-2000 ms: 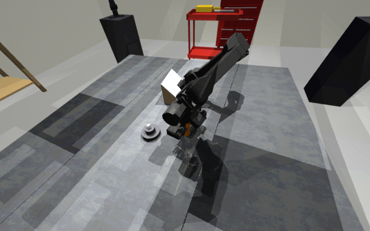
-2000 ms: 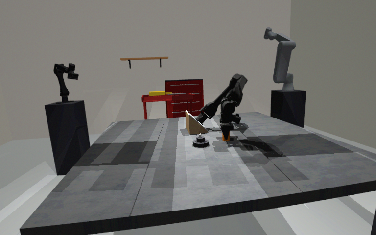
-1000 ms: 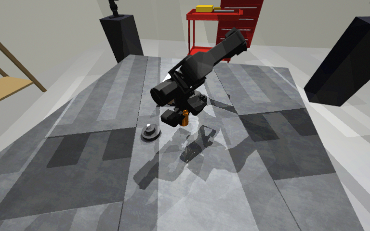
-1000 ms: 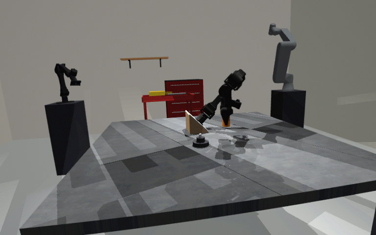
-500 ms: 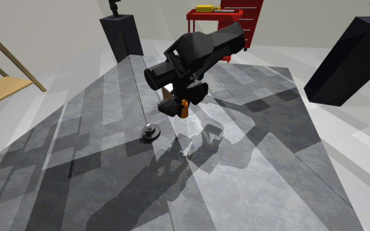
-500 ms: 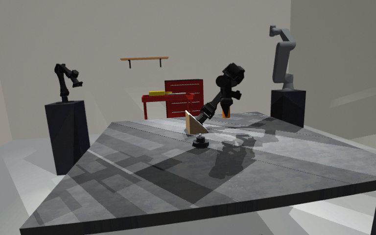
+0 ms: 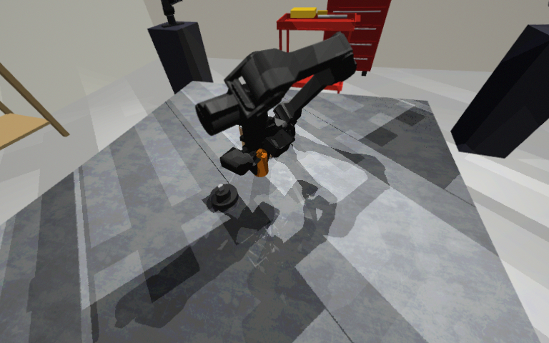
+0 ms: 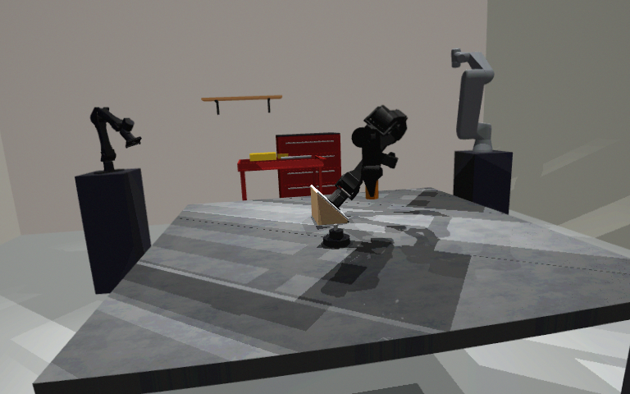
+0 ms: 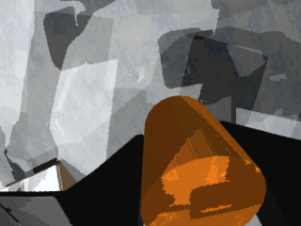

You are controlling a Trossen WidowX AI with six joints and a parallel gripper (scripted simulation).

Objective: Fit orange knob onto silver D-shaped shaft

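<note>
My gripper tip is 12 cm to the left of the round pedestal, 11 cm above it and 3 cm short of it. Round my gripper tip: orange knob 3 cm above.
</note>
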